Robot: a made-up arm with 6 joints.
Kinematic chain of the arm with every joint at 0, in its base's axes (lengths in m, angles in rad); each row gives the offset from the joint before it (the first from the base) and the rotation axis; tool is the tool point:
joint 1: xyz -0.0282 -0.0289 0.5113 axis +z
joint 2: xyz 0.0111 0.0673 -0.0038 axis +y
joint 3: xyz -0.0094 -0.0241 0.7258 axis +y
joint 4: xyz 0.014 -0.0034 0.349 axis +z
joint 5: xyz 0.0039 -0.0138 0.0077 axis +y
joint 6: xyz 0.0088 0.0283 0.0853 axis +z
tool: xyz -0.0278 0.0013 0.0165
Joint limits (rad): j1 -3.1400..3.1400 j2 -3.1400..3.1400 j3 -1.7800..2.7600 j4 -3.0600..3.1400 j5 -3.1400..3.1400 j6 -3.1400..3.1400
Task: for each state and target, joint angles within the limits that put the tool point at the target. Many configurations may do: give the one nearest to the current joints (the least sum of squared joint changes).
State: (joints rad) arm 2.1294 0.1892 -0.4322 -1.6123 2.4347 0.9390
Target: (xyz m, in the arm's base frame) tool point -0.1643 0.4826 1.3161
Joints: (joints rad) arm 1.8772 0.7555 -0.6592 -1.6599 2.5730 0.9778
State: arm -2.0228 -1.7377 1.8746 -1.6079 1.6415 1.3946
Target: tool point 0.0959 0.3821 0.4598
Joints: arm -2.0193 -2.0417 2.6019 -1.3834 1.5632 1.3589
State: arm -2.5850 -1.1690 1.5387 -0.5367 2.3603 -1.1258
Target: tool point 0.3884 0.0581 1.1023
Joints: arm -2.8414 -1.0340 1.3925 -0.4831 2.3709 -1.1329
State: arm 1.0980 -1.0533 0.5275 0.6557 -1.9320 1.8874
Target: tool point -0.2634 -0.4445 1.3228
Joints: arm 0.9887 -0.7975 1.0505 0.7707 -2.1337 1.8253
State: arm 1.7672 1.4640 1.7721 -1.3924 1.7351 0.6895
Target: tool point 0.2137 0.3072 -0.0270
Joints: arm 1.1049 1.9951 1.8874 -1.3795 1.6656 0.6730
